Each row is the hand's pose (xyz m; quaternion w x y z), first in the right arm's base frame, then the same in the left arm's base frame.
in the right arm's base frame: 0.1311 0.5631 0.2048 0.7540 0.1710 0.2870 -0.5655
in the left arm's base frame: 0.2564 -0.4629 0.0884 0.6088 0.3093 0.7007 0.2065
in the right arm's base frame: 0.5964 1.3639 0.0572 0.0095 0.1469 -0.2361 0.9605
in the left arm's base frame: -0.0497 -0.2082 0.9376 0.5565 -0.3563 0.6230 -0.4187
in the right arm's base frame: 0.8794 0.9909 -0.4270 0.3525 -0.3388 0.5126 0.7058
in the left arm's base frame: -0.1477 0.3748 0.6148 0.0401 0.1669 0.2364 -0.9564
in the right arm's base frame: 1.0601 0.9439 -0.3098 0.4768 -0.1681 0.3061 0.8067
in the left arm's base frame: 0.0383 0.4673 0.6884 0.0897 -0.1316 0.3100 -0.9373
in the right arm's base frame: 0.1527 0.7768 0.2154 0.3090 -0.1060 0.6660 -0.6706
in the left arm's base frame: 0.1739 -0.5043 0.2826 0.5069 -0.3324 0.7772 0.1688
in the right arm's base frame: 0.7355 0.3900 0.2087 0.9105 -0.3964 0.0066 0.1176
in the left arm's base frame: 0.5788 0.0620 0.2144 0.7113 0.3093 -0.1448 0.6144
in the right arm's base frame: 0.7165 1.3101 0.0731 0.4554 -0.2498 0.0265 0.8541
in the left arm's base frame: 0.0354 -0.1073 0.9503 0.0398 -0.2257 0.5509 -0.8025
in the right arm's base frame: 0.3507 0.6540 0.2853 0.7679 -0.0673 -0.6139 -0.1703
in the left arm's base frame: 0.3646 -0.3534 0.2866 0.6757 0.7104 -0.1921 -0.0430
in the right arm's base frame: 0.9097 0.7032 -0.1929 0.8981 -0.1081 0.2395 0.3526
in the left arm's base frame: 0.1836 0.3428 0.4484 0.3771 0.3840 0.0080 0.8428
